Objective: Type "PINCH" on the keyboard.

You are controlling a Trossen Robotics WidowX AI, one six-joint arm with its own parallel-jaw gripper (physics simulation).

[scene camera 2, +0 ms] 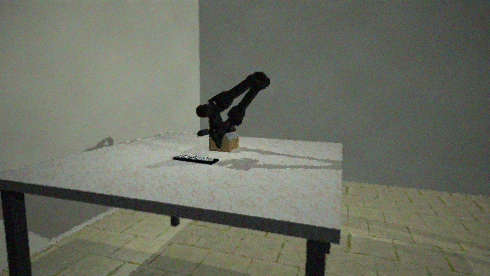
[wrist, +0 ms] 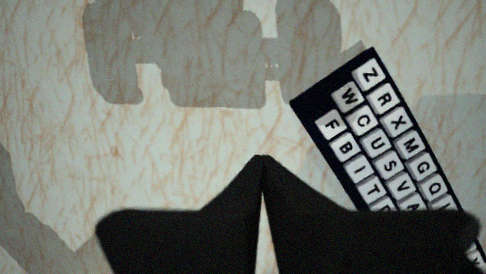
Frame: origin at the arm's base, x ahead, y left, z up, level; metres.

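Seen in the pictures: gripper, between the fingertips: (scene camera 2: 219, 148) (wrist: 260, 162).
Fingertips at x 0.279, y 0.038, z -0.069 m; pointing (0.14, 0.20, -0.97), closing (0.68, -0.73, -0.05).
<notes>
Offsets run from my fingertips to a thing's middle. Level surfaces: height alone.
The black keyboard @(0.105 m right, 0.052 m ahead, 0.046 m down) (scene camera 2: 196, 160) (wrist: 377, 142) with pale letter keys lies flat on the table and runs diagonally at the right of the wrist view. Its I key @(0.066 m right, 0.040 m ahead, 0.040 m down) (wrist: 359, 170) and C key @(0.041 m right, 0.066 m ahead, 0.040 m down) (wrist: 363, 121) are readable; P, N and H cannot be made out. The gripper's fingers cover some lower keys. My gripper (scene camera 2: 219, 145) (wrist: 260, 162) is shut and empty, pointing down. In the wrist view its tips are left of the keyboard, over bare table; in the scene view they are above and behind the keyboard's right end.
A wooden block (scene camera 2: 227, 144) with a grey sloped top stands on the table @(0.055 m down) (scene camera 2: 280, 190) behind the gripper, partly hidden by it. Arm shadows fall across the tabletop. The table's front edge (scene camera 2: 170, 206) is dark. Walls stand behind the table.
</notes>
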